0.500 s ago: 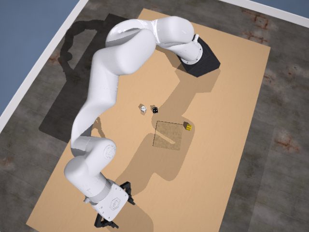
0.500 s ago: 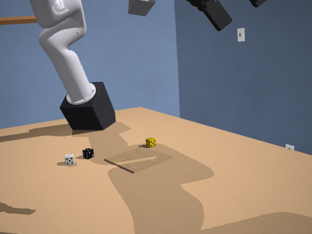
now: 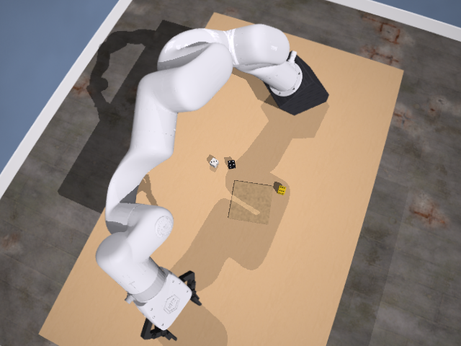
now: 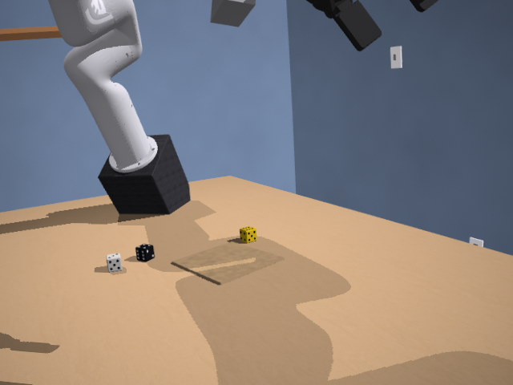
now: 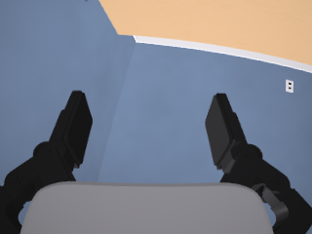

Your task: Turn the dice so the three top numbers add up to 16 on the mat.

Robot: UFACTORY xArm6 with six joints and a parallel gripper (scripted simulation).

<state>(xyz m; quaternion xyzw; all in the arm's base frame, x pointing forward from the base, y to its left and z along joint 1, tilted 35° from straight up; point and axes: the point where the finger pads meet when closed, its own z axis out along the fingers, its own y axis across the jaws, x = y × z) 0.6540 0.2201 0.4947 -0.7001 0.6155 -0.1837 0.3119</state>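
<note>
Now: hand 490 mm past the white die, 160 mm to the left of it and 330 mm above it. Also, from my hand: tan mat: 400 mm behind, 20 mm to the left, 340 mm below; then yellow die: 480 mm behind, 110 mm to the left, 330 mm below; then black die: 510 mm behind, 90 mm to the right, 330 mm below.
</note>
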